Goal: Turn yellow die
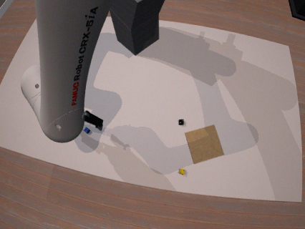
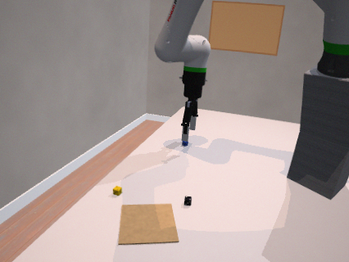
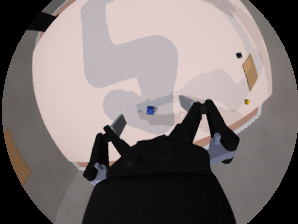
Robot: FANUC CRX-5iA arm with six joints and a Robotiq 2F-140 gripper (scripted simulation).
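Now: hand 2 cm short of the blue die, 1 cm to the left of it and 5 cm above it. From my hand the other things lie so: black die: 12 cm behind, 39 cm to the left, 5 cm below; then brown mat: 5 cm behind, 51 cm to the left, 6 cm below; then yellow die: 8 cm ahead, 44 cm to the left, 5 cm below.
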